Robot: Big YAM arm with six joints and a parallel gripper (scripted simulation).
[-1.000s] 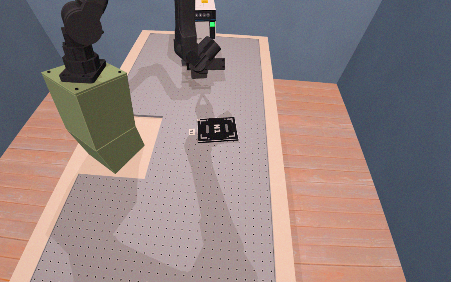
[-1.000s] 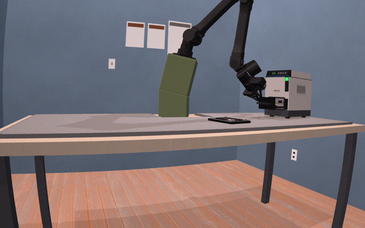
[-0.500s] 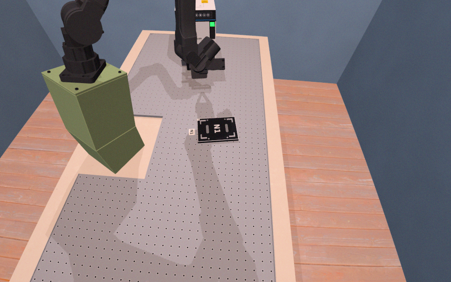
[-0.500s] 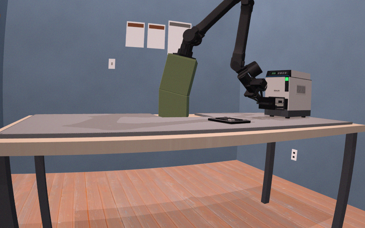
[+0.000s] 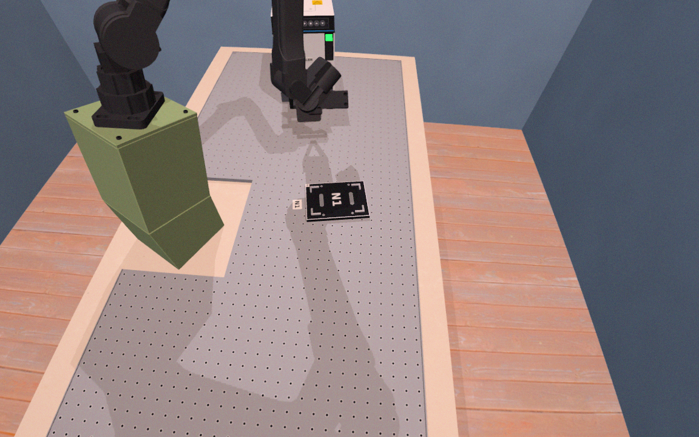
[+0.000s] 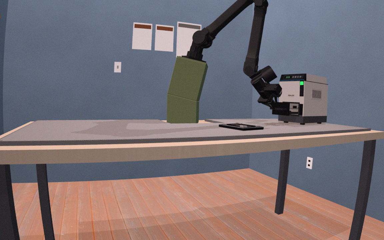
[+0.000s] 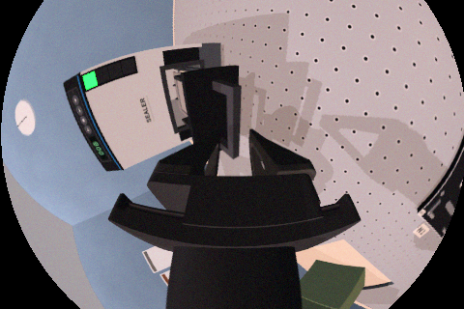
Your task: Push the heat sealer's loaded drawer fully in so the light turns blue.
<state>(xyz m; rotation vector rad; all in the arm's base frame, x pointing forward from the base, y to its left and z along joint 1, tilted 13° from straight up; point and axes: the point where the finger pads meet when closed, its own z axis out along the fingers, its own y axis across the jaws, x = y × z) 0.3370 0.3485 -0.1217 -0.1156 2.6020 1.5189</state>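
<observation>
Now: the black drawer 10 mm behind my hand, 120 mm to the left of it and 30 mm below it. Also, from my hand: small white label 40 mm behind, 290 mm to the right, 100 mm below.
</observation>
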